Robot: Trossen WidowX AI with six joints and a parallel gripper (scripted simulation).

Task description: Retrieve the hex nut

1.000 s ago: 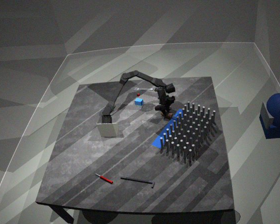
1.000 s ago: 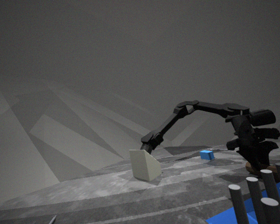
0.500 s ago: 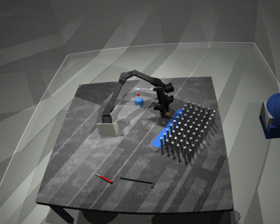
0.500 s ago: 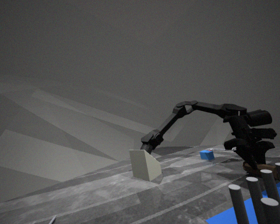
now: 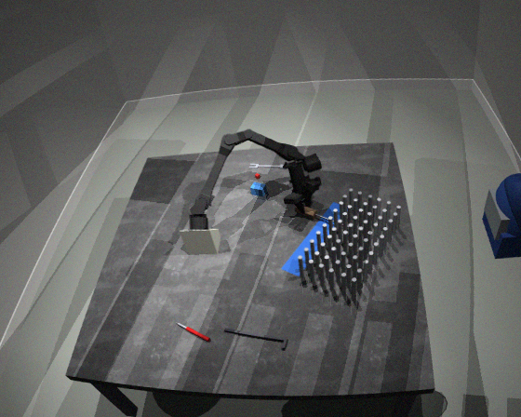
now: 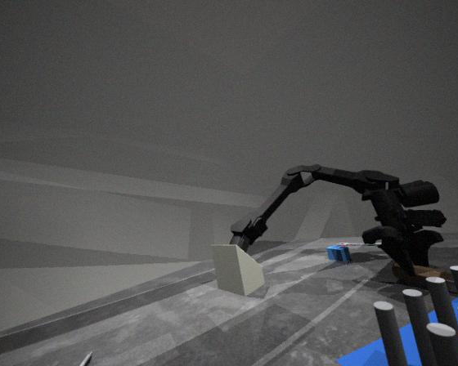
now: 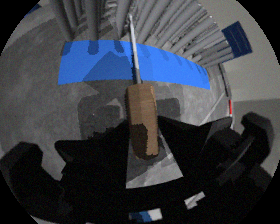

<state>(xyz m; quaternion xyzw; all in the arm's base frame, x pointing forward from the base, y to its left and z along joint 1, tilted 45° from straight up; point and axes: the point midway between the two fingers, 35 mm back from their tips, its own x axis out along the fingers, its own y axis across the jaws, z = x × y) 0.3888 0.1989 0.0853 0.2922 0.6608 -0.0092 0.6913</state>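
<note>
Right now my gripper tip is 22 cm past the blue cube and 14 cm to the right of it. The rest, counted from my gripper tip: silver wrench (32 cm to the left, 21 cm behind, 1 cm below); then blue taped strip (12 cm to the right, 5 cm ahead, 2 cm below); then small red piece (25 cm behind, 24 cm to the left, 1 cm below).
</note>
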